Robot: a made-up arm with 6 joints. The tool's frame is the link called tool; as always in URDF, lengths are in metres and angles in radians. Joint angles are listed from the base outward.
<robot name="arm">
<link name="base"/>
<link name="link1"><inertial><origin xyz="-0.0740 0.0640 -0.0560"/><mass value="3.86"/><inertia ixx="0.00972" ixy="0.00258" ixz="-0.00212" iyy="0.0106" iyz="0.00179" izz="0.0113"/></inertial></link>
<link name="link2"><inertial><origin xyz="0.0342 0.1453 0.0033"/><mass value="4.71"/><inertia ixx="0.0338" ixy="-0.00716" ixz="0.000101" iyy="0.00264" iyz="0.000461" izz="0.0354"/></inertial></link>
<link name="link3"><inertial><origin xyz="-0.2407 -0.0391 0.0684"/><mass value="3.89"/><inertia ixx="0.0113" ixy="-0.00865" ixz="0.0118" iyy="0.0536" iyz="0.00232" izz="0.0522"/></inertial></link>
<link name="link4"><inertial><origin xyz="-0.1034 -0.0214 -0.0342"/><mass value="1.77"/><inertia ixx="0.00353" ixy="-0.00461" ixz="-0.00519" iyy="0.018" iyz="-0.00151" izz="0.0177"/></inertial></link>
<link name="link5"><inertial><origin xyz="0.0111 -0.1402 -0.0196"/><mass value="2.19"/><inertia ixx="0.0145" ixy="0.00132" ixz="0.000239" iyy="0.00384" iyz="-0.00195" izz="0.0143"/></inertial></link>
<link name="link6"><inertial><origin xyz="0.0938 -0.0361 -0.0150"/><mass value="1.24"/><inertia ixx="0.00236" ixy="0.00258" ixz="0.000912" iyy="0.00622" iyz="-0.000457" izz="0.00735"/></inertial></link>
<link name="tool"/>
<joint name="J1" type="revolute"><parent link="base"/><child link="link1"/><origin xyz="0 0 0.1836" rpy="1.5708 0 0"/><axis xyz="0 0 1"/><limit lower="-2.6" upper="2.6"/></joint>
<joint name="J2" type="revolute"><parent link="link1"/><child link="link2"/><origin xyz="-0.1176 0.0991 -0.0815" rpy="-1.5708 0 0"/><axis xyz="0 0 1"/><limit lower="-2.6" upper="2.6"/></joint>
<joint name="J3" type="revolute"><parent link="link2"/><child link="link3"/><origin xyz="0.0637 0.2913 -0.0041" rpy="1.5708 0 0"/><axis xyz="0 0 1"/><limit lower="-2.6" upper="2.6"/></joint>
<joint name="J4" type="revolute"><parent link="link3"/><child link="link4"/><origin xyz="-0.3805 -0.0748 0.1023" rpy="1.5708 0 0"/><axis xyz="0 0 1"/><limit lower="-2.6" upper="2.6"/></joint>
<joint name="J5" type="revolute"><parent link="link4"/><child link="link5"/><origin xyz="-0.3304 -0.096 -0.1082" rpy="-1.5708 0 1.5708"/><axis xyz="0 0 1"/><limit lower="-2.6" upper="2.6"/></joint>
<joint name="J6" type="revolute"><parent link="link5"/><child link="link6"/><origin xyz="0.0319 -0.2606 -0.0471" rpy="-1.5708 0 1.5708"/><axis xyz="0 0 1"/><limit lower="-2.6" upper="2.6"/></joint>
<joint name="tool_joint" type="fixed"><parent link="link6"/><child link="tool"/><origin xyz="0.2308 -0.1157 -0.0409" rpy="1.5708 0 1.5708"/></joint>
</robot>
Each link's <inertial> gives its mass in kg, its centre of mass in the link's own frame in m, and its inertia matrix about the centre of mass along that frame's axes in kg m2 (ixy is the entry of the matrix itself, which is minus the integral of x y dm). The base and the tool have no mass. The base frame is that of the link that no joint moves.
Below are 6 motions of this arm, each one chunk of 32 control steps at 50 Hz.
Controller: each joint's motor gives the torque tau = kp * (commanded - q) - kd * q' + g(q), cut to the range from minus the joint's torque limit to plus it. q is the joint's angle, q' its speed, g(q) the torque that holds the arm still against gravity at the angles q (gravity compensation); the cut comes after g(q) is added. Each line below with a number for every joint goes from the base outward.
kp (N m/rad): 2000 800 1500 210 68 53
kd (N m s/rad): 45 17 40 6.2 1.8 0.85
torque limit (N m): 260 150 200 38 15 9.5
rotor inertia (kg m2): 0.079 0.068 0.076 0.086 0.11 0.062
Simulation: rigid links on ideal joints. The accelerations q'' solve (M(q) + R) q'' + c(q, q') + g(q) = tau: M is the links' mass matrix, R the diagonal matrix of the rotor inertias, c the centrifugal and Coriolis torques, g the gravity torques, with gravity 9.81 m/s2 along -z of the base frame. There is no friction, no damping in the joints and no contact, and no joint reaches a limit. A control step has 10 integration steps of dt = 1/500 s. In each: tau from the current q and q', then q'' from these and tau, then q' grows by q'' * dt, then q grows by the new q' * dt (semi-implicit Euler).
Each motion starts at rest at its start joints. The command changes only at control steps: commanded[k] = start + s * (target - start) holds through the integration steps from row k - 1 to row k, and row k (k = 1, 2, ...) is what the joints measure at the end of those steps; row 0 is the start. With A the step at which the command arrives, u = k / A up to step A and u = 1 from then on. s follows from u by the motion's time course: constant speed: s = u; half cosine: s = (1 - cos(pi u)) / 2; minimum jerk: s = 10 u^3 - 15 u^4 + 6 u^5; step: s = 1 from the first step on.
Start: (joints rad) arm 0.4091 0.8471 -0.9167 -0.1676 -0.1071 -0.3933
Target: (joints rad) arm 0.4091 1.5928 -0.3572 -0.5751 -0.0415 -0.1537
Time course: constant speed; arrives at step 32
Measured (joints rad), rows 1 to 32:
1: 0.4070 0.8490 -0.9133 -0.1650 -0.1091 -0.3905
2: 0.4037 0.8564 -0.9062 -0.1606 -0.1160 -0.3827
3: 0.4007 0.8704 -0.8958 -0.1578 -0.1283 -0.3703
4: 0.3990 0.8900 -0.8823 -0.1593 -0.1445 -0.3554
5: 0.3991 0.9140 -0.8655 -0.1665 -0.1613 -0.3409
6: 0.4008 0.9411 -0.8460 -0.1787 -0.1754 -0.3297
7: 0.4039 0.9702 -0.8241 -0.1947 -0.1838 -0.3233
8: 0.4078 1.0003 -0.8008 -0.2129 -0.1848 -0.3219
9: 0.4120 1.0306 -0.7767 -0.2322 -0.1780 -0.3244
10: 0.4158 1.0604 -0.7528 -0.2518 -0.1644 -0.3287
11: 0.4187 1.0893 -0.7297 -0.2715 -0.1457 -0.3322
12: 0.4204 1.1170 -0.7080 -0.2912 -0.1245 -0.3329
13: 0.4208 1.1435 -0.6881 -0.3108 -0.1030 -0.3294
14: 0.4198 1.1690 -0.6702 -0.3301 -0.0834 -0.3213
15: 0.4177 1.1936 -0.6541 -0.3489 -0.0669 -0.3092
16: 0.4148 1.2176 -0.6395 -0.3668 -0.0544 -0.2942
17: 0.4115 1.2411 -0.6258 -0.3835 -0.0458 -0.2781
18: 0.4084 1.2642 -0.6125 -0.3989 -0.0410 -0.2626
19: 0.4059 1.2869 -0.5988 -0.4129 -0.0392 -0.2489
20: 0.4042 1.3095 -0.5843 -0.4255 -0.0400 -0.2378
21: 0.4034 1.3317 -0.5686 -0.4368 -0.0425 -0.2296
22: 0.4037 1.3537 -0.5517 -0.4470 -0.0464 -0.2237
23: 0.4047 1.3755 -0.5337 -0.4564 -0.0510 -0.2194
24: 0.4062 1.3971 -0.5148 -0.4651 -0.0560 -0.2159
25: 0.4080 1.4185 -0.4953 -0.4736 -0.0610 -0.2121
26: 0.4097 1.4399 -0.4757 -0.4821 -0.0657 -0.2074
27: 0.4110 1.4613 -0.4564 -0.4909 -0.0697 -0.2014
28: 0.4120 1.4829 -0.4376 -0.5003 -0.0727 -0.1942
29: 0.4124 1.5048 -0.4194 -0.5104 -0.0746 -0.1858
30: 0.4124 1.5272 -0.4020 -0.5213 -0.0753 -0.1768
31: 0.4120 1.5502 -0.3850 -0.5331 -0.0745 -0.1675
32: 0.4114 1.5737 -0.3684 -0.5459 -0.0725 -0.1584

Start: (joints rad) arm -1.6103 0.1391 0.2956 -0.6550 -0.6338 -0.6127
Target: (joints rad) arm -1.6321 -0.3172 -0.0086 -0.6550 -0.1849 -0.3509
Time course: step
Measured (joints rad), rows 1 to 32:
1: -1.5599 0.0918 0.2207 -0.7019 -0.5791 -0.6070
2: -1.5423 0.0061 0.1461 -0.7615 -0.4405 -0.5916
3: -1.5632 -0.1041 0.0909 -0.8113 -0.2636 -0.5574
4: -1.5998 -0.2154 0.0436 -0.8245 -0.0869 -0.4944
5: -1.6365 -0.3062 0.0000 -0.7813 0.0768 -0.4088
6: -1.6657 -0.3700 -0.0375 -0.6988 0.2123 -0.3165
7: -1.6851 -0.4090 -0.0657 -0.6059 0.3075 -0.2353
8: -1.6951 -0.4287 -0.0825 -0.5256 0.3578 -0.1754
9: -1.6967 -0.4322 -0.0878 -0.4643 0.3648 -0.1369
10: -1.6909 -0.4238 -0.0833 -0.4274 0.3275 -0.1214
11: -1.6797 -0.4081 -0.0715 -0.4242 0.2407 -0.1328
12: -1.6650 -0.3898 -0.0543 -0.4632 0.0999 -0.1755
13: -1.6482 -0.3690 -0.0329 -0.5264 -0.0697 -0.2463
14: -1.6305 -0.3446 -0.0106 -0.5851 -0.2281 -0.3296
15: -1.6148 -0.3192 0.0088 -0.6267 -0.3475 -0.4092
16: -1.6038 -0.2969 0.0223 -0.6527 -0.4176 -0.4710
17: -1.5987 -0.2813 0.0287 -0.6676 -0.4349 -0.5058
18: -1.5993 -0.2741 0.0285 -0.6753 -0.4019 -0.5103
19: -1.6044 -0.2752 0.0236 -0.6799 -0.3345 -0.4870
20: -1.6121 -0.2823 0.0158 -0.6835 -0.2513 -0.4432
21: -1.6207 -0.2923 0.0068 -0.6866 -0.1692 -0.3895
22: -1.6292 -0.3024 -0.0023 -0.6889 -0.1006 -0.3369
23: -1.6365 -0.3105 -0.0108 -0.6895 -0.0530 -0.2953
24: -1.6422 -0.3157 -0.0177 -0.6882 -0.0292 -0.2706
25: -1.6457 -0.3179 -0.0226 -0.6851 -0.0284 -0.2648
26: -1.6470 -0.3179 -0.0251 -0.6806 -0.0467 -0.2758
27: -1.6461 -0.3164 -0.0252 -0.6755 -0.0789 -0.2986
28: -1.6435 -0.3145 -0.0230 -0.6699 -0.1184 -0.3267
29: -1.6397 -0.3129 -0.0193 -0.6643 -0.1593 -0.3539
30: -1.6355 -0.3123 -0.0146 -0.6586 -0.1959 -0.3753
31: -1.6315 -0.3130 -0.0098 -0.6529 -0.2246 -0.3882
32: -1.6283 -0.3150 -0.0056 -0.6475 -0.2429 -0.3920

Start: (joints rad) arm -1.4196 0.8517 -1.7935 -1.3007 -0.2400 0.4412
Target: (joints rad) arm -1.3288 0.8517 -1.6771 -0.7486 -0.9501 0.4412
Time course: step
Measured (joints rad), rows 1 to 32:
1: -1.4142 0.8435 -1.7775 -1.2883 -0.2552 0.4357
2: -1.3991 0.8319 -1.7455 -1.2569 -0.2946 0.4219
3: -1.3774 0.8291 -1.7112 -1.2080 -0.3539 0.4051
4: -1.3539 0.8373 -1.6820 -1.1399 -0.4286 0.3917
5: -1.3338 0.8514 -1.6598 -1.0498 -0.5158 0.3859
6: -1.3202 0.8648 -1.6446 -0.9390 -0.6164 0.3881
7: -1.3107 0.8728 -1.6371 -0.8280 -0.7379 0.3960
8: -1.3025 0.8752 -1.6373 -0.7309 -0.8693 0.4082
9: -1.2951 0.8742 -1.6439 -0.6534 -0.9938 0.4243
10: -1.2896 0.8716 -1.6546 -0.5965 -1.0983 0.4438
11: -1.2875 0.8684 -1.6659 -0.5609 -1.1819 0.4650
12: -1.2893 0.8651 -1.6755 -0.5464 -1.2471 0.4846
13: -1.2947 0.8618 -1.6824 -0.5517 -1.2946 0.4985
14: -1.3027 0.8583 -1.6869 -0.5737 -1.3236 0.5034
15: -1.3122 0.8544 -1.6896 -0.6083 -1.3327 0.4976
16: -1.3224 0.8501 -1.6913 -0.6503 -1.3201 0.4819
17: -1.3324 0.8456 -1.6927 -0.6945 -1.2842 0.4593
18: -1.3417 0.8413 -1.6944 -0.7358 -1.2234 0.4340
19: -1.3494 0.8377 -1.6958 -0.7706 -1.1412 0.4109
20: -1.3548 0.8355 -1.6955 -0.7982 -1.0517 0.3941
21: -1.3569 0.8351 -1.6933 -0.8187 -0.9669 0.3861
22: -1.3558 0.8369 -1.6893 -0.8321 -0.8948 0.3875
23: -1.3517 0.8404 -1.6840 -0.8382 -0.8403 0.3971
24: -1.3456 0.8450 -1.6782 -0.8369 -0.8053 0.4119
25: -1.3385 0.8497 -1.6726 -0.8285 -0.7898 0.4285
26: -1.3314 0.8539 -1.6677 -0.8142 -0.7921 0.4438
27: -1.3251 0.8572 -1.6641 -0.7956 -0.8092 0.4552
28: -1.3201 0.8595 -1.6621 -0.7747 -0.8372 0.4617
29: -1.3166 0.8606 -1.6618 -0.7537 -0.8717 0.4633
30: -1.3147 0.8607 -1.6630 -0.7344 -0.9085 0.4610
31: -1.3142 0.8600 -1.6656 -0.7184 -0.9437 0.4564
32: -1.3151 0.8586 -1.6691 -0.7068 -0.9744 0.4512

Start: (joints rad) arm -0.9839 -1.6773 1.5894 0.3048 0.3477 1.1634
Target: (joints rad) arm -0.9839 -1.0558 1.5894 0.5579 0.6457 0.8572
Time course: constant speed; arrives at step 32
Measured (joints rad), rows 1 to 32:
1: -0.9851 -1.6719 1.5917 0.3056 0.3499 1.1624
2: -0.9866 -1.6602 1.5954 0.3070 0.3551 1.1597
3: -0.9877 -1.6442 1.5985 0.3096 0.3625 1.1546
4: -0.9880 -1.6255 1.5999 0.3142 0.3715 1.1469
5: -0.9877 -1.6046 1.5996 0.3213 0.3818 1.1363
6: -0.9869 -1.5821 1.5979 0.3309 0.3929 1.1232
7: -0.9858 -1.5587 1.5953 0.3423 0.4041 1.1082
8: -0.9846 -1.5350 1.5925 0.3549 0.4150 1.0923
9: -0.9834 -1.5117 1.5899 0.3679 0.4252 1.0767
10: -0.9825 -1.4891 1.5878 0.3805 0.4344 1.0622
11: -0.9818 -1.4677 1.5863 0.3922 0.4427 1.0495
12: -0.9815 -1.4475 1.5857 0.4026 0.4503 1.0391
13: -0.9815 -1.4283 1.5857 0.4115 0.4576 1.0306
14: -0.9817 -1.4101 1.5864 0.4189 0.4649 1.0238
15: -0.9821 -1.3924 1.5875 0.4253 0.4725 1.0178
16: -0.9825 -1.3750 1.5887 0.4310 0.4807 1.0120
17: -0.9830 -1.3575 1.5899 0.4363 0.4896 1.0057
18: -0.9834 -1.3396 1.5909 0.4418 0.4993 0.9983
19: -0.9837 -1.3213 1.5916 0.4476 0.5096 0.9898
20: -0.9839 -1.3023 1.5919 0.4540 0.5203 0.9801
21: -0.9840 -1.2829 1.5919 0.4611 0.5313 0.9695
22: -0.9839 -1.2629 1.5916 0.4689 0.5423 0.9582
23: -0.9839 -1.2427 1.5911 0.4773 0.5531 0.9467
24: -0.9837 -1.2224 1.5905 0.4861 0.5635 0.9354
25: -0.9836 -1.2020 1.5899 0.4951 0.5735 0.9245
26: -0.9835 -1.1818 1.5894 0.5041 0.5830 0.9142
27: -0.9833 -1.1619 1.5890 0.5130 0.5921 0.9044
28: -0.9833 -1.1422 1.5889 0.5217 0.6009 0.8951
29: -0.9832 -1.1228 1.5889 0.5300 0.6094 0.8861
30: -0.9832 -1.1036 1.5890 0.5381 0.6178 0.8774
31: -0.9832 -1.0846 1.5892 0.5458 0.6262 0.8686
32: -0.9832 -1.0656 1.5895 0.5534 0.6347 0.8596

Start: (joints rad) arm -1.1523 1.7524 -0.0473 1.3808 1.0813 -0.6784
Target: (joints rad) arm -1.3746 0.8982 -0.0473 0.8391 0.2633 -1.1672
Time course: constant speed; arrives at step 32
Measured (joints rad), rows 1 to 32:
1: -1.1547 1.7483 -0.0460 1.3738 1.0783 -0.6799
2: -1.1598 1.7365 -0.0447 1.3549 1.0686 -0.6859
3: -1.1668 1.7172 -0.0445 1.3271 1.0520 -0.6989
4: -1.1748 1.6924 -0.0453 1.2963 1.0305 -0.7196
5: -1.1830 1.6645 -0.0466 1.2680 1.0064 -0.7461
6: -1.1910 1.6349 -0.0478 1.2451 0.9812 -0.7751
7: -1.1986 1.6045 -0.0487 1.2283 0.9557 -0.8025
8: -1.2057 1.5734 -0.0491 1.2163 0.9295 -0.8253
9: -1.2123 1.5419 -0.0491 1.2074 0.9022 -0.8421
10: -1.2187 1.5099 -0.0488 1.1999 0.8732 -0.8529
11: -1.2250 1.4778 -0.0483 1.1928 0.8423 -0.8597
12: -1.2313 1.4460 -0.0477 1.1852 0.8094 -0.8646
13: -1.2377 1.4147 -0.0471 1.1766 0.7750 -0.8703
14: -1.2442 1.3842 -0.0465 1.1668 0.7397 -0.8786
15: -1.2508 1.3548 -0.0460 1.1555 0.7045 -0.8905
16: -1.2575 1.3265 -0.0456 1.1424 0.6701 -0.9061
17: -1.2643 1.2993 -0.0453 1.1276 0.6373 -0.9244
18: -1.2712 1.2731 -0.0451 1.1111 0.6068 -0.9444
19: -1.2780 1.2476 -0.0449 1.0932 0.5788 -0.9647
20: -1.2849 1.2228 -0.0449 1.0739 0.5537 -0.9842
21: -1.2918 1.1984 -0.0449 1.0538 0.5312 -1.0022
22: -1.2988 1.1742 -0.0450 1.0330 0.5109 -1.0185
23: -1.3059 1.1501 -0.0453 1.0120 0.4925 -1.0333
24: -1.3131 1.1258 -0.0456 0.9909 0.4752 -1.0472
25: -1.3204 1.1013 -0.0461 0.9701 0.4584 -1.0606
26: -1.3278 1.0765 -0.0466 0.9498 0.4415 -1.0741
27: -1.3352 1.0513 -0.0472 0.9299 0.4237 -1.0880
28: -1.3426 1.0257 -0.0477 0.9107 0.4048 -1.1025
29: -1.3500 0.9997 -0.0482 0.8922 0.3842 -1.1176
30: -1.3573 0.9732 -0.0486 0.8744 0.3619 -1.1330
31: -1.3644 0.9464 -0.0488 0.8572 0.3377 -1.1487
32: -1.3715 0.9193 -0.0489 0.8406 0.3117 -1.1644

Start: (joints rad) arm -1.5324 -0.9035 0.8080 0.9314 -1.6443 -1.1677
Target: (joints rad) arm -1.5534 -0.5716 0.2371 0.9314 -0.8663 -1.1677
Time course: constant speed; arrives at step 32
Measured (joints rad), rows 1 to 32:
1: -1.5321 -0.9041 0.8031 0.9307 -1.6396 -1.1678
2: -1.5318 -0.9031 0.7917 0.9315 -1.6256 -1.1686
3: -1.5318 -0.8981 0.7758 0.9358 -1.6018 -1.1708
4: -1.5323 -0.8890 0.7575 0.9431 -1.5711 -1.1741
5: -1.5330 -0.8767 0.7380 0.9515 -1.5375 -1.1780
6: -1.5340 -0.8629 0.7183 0.9586 -1.5048 -1.1814
7: -1.5351 -0.8488 0.6988 0.9626 -1.4753 -1.1834
8: -1.5361 -0.8352 0.6798 0.9626 -1.4499 -1.1834
9: -1.5371 -0.8223 0.6615 0.9589 -1.4281 -1.1815
10: -1.5380 -0.8100 0.6435 0.9524 -1.4086 -1.1780
11: -1.5389 -0.7980 0.6258 0.9445 -1.3900 -1.1737
12: -1.5397 -0.7860 0.6081 0.9365 -1.3708 -1.1693
13: -1.5405 -0.7739 0.5903 0.9293 -1.3504 -1.1656
14: -1.5413 -0.7616 0.5723 0.9236 -1.3283 -1.1630
15: -1.5422 -0.7494 0.5542 0.9195 -1.3046 -1.1616
16: -1.5430 -0.7375 0.5361 0.9169 -1.2795 -1.1613
17: -1.5437 -0.7261 0.5180 0.9158 -1.2535 -1.1617
18: -1.5444 -0.7154 0.5000 0.9158 -1.2270 -1.1627
19: -1.5451 -0.7053 0.4821 0.9168 -1.2004 -1.1639
20: -1.5457 -0.6958 0.4644 0.9185 -1.1738 -1.1651
21: -1.5463 -0.6868 0.4469 0.9209 -1.1477 -1.1663
22: -1.5468 -0.6781 0.4293 0.9236 -1.1220 -1.1674
23: -1.5473 -0.6694 0.4118 0.9267 -1.0971 -1.1684
24: -1.5479 -0.6607 0.3943 0.9298 -1.0728 -1.1695
25: -1.5484 -0.6518 0.3767 0.9327 -1.0494 -1.1705
26: -1.5490 -0.6426 0.3591 0.9353 -1.0266 -1.1714
27: -1.5496 -0.6331 0.3413 0.9374 -1.0045 -1.1723
28: -1.5502 -0.6232 0.3235 0.9389 -0.9827 -1.1729
29: -1.5508 -0.6130 0.3056 0.9397 -0.9610 -1.1732
30: -1.5515 -0.6025 0.2877 0.9398 -0.9391 -1.1732
31: -1.5522 -0.5917 0.2698 0.9393 -0.9167 -1.1729
32: -1.5529 -0.5808 0.2518 0.9383 -0.8937 -1.1723

